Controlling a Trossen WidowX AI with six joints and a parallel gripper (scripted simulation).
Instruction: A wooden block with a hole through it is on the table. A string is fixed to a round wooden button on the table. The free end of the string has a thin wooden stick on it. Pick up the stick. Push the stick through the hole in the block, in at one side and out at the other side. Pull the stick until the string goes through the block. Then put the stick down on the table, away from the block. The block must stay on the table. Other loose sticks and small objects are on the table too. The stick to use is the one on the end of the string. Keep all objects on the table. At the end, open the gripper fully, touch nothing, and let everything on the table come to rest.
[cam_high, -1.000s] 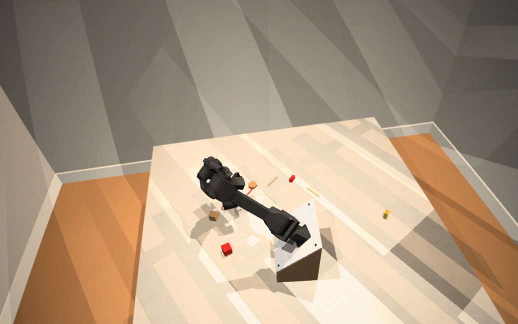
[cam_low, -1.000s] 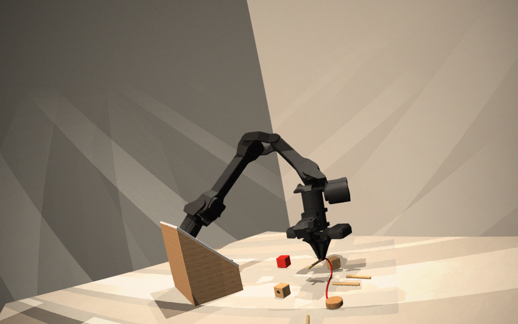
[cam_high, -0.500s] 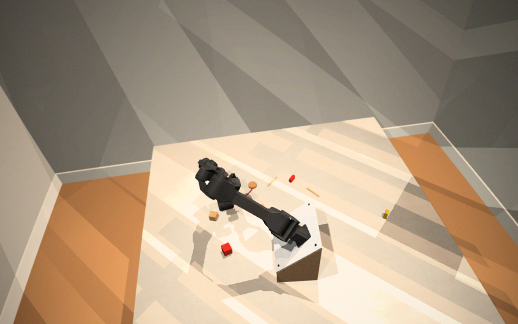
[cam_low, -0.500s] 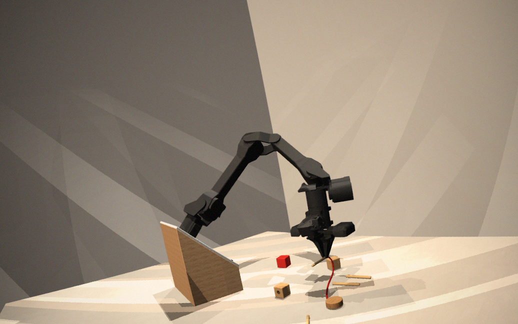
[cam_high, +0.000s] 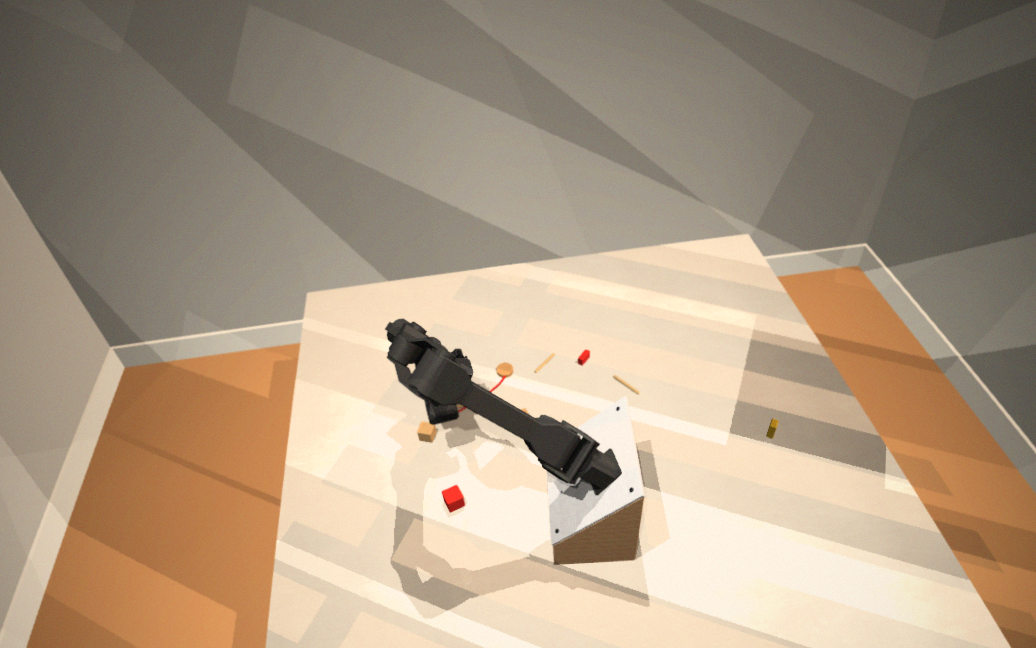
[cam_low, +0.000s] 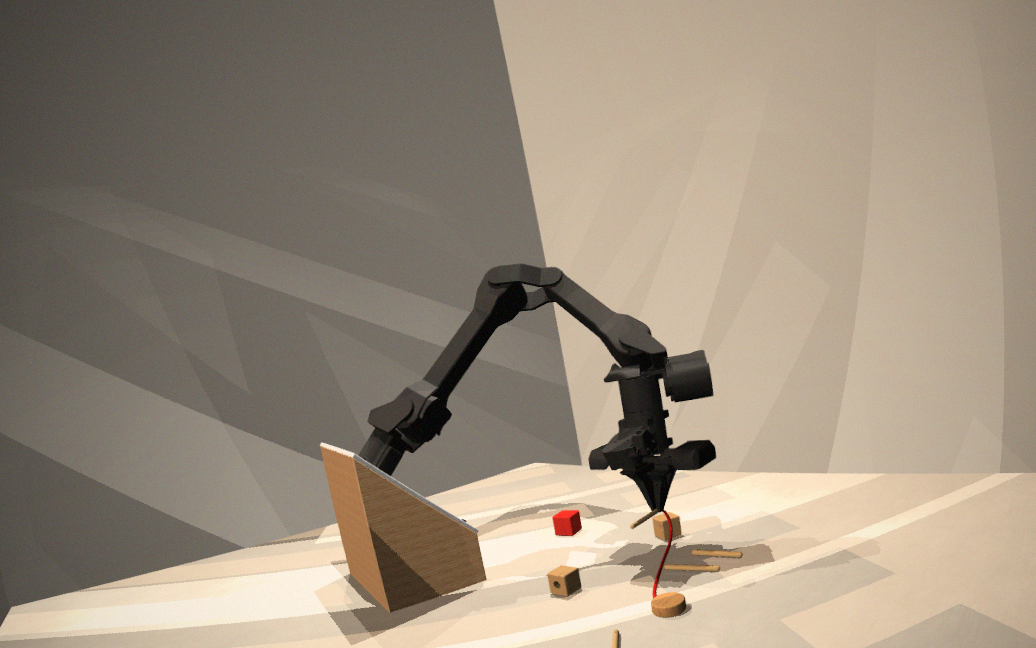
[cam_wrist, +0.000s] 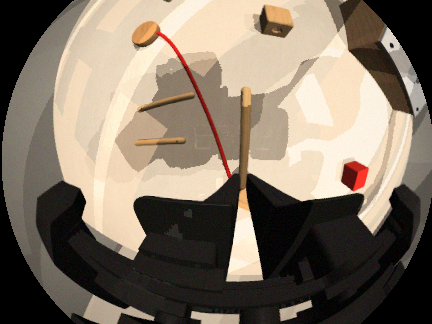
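My gripper tip is 4 cm to the right of the plain wooden cube, 4 cm above it and 2 cm past it. Round my gripper tip: thin wooden stick 1 cm to the right; red cube 20 cm behind, 4 cm below; round wooden button 16 cm to the right, 13 cm ahead, 5 cm below.
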